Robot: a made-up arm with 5 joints. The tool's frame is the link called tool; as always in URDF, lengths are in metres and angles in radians. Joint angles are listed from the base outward. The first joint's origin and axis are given. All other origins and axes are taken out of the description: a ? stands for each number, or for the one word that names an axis. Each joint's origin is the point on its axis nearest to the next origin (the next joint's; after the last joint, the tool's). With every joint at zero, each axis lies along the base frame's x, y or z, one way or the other. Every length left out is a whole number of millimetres.
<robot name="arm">
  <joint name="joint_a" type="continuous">
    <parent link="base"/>
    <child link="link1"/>
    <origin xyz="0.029 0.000 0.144" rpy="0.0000 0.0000 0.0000"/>
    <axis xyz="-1 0 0"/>
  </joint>
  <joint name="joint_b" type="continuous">
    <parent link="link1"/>
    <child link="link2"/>
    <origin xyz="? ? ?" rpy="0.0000 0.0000 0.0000"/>
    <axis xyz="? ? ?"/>
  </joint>
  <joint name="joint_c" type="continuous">
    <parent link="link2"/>
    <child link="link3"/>
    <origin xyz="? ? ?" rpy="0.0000 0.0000 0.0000"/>
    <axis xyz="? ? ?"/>
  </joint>
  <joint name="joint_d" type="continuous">
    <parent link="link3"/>
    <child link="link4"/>
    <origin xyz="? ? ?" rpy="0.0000 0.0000 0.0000"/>
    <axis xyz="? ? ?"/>
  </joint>
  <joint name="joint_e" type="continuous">
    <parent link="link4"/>
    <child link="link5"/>
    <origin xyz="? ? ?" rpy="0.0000 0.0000 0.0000"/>
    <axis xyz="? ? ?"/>
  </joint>
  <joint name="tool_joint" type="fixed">
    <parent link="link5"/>
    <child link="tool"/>
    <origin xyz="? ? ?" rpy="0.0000 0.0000 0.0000"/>
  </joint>
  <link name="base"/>
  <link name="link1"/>
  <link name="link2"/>
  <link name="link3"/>
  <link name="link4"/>
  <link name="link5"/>
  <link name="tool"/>
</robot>
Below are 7 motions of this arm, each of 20 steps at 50 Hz.
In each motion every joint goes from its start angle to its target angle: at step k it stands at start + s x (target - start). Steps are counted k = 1, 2, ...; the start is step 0. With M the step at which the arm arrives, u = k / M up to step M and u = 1 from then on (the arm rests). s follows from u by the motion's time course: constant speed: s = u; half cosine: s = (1 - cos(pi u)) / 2; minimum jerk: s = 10 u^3 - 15 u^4 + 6 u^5.
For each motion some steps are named. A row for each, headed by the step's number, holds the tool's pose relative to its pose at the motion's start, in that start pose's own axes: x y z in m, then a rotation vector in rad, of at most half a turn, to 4 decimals.
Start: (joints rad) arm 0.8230 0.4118 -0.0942 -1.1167 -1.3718
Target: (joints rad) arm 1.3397 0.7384 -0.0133 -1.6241 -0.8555
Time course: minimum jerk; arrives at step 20
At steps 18, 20:
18: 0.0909 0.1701 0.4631 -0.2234 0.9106 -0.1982
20: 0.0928 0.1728 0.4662 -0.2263 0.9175 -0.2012

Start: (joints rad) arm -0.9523 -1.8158 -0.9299 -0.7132 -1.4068
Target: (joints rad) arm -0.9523 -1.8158 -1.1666 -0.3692 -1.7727
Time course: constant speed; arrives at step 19
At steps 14, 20:
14: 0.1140 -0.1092 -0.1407 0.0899 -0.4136 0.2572
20: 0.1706 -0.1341 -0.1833 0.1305 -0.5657 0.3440

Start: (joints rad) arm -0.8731 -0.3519 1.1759 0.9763 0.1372
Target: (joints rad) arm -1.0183 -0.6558 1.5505 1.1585 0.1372
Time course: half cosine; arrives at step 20
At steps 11, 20:
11: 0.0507 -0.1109 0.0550 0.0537 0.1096 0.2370
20: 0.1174 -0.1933 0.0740 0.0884 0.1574 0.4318

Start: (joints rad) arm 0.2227 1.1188 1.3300 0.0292 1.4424
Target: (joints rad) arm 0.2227 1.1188 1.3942 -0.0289 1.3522
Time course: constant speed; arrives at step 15
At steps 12, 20:
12: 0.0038 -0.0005 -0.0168 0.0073 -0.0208 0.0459
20: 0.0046 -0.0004 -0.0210 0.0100 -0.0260 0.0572

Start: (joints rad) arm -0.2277 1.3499 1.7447 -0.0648 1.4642
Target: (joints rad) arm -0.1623 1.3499 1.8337 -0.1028 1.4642
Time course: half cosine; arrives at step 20
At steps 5, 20:
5: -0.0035 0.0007 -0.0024 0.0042 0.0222 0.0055
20: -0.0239 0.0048 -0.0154 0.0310 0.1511 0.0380

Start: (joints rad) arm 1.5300 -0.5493 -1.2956 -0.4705 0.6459
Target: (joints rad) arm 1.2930 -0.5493 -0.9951 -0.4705 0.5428
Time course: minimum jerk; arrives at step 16
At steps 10, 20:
10: -0.0932 0.1104 0.0030 0.1940 0.1376 -0.1822
20: -0.1224 0.1558 0.0144 0.2690 0.1912 -0.2483

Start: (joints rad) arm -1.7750 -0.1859 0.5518 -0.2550 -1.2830
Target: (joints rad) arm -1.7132 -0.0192 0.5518 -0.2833 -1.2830
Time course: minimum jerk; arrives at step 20
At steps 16, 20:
16: -0.0066 -0.0762 0.0297 0.0673 0.0214 0.1294
20: -0.0067 -0.0810 0.0315 0.0713 0.0230 0.1374

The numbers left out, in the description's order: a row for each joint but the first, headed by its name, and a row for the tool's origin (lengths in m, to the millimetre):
joint_b: xyz 0.000 -0.328 0.010, axis 0 0 1
joint_c: xyz -0.028 0.350 0.000, axis 0 1 0
joint_d: xyz -0.123 0.000 0.011, axis -1 0 0
joint_e: xyz 0.000 -0.222 -0.227, axis 0 1 0
tool: xyz -0.253 0.000 -0.069

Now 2 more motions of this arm.
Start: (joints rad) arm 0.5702 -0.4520 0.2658 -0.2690 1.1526
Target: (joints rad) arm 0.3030 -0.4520 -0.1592 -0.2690 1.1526
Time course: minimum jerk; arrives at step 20
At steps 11, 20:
11: 0.0824 -0.0127 -0.0092 -0.0044 -0.1706 0.1566
20: 0.1398 -0.0082 -0.0119 0.0121 -0.2918 0.2582

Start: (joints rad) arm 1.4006 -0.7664 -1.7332 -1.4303 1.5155
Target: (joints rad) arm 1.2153 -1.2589 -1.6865 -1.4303 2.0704
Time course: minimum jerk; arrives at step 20
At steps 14, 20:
14: -0.0862 -0.0882 0.0437 0.2432 0.4516 -0.3868
20: -0.1022 -0.1054 0.0478 0.3158 0.5399 -0.4482

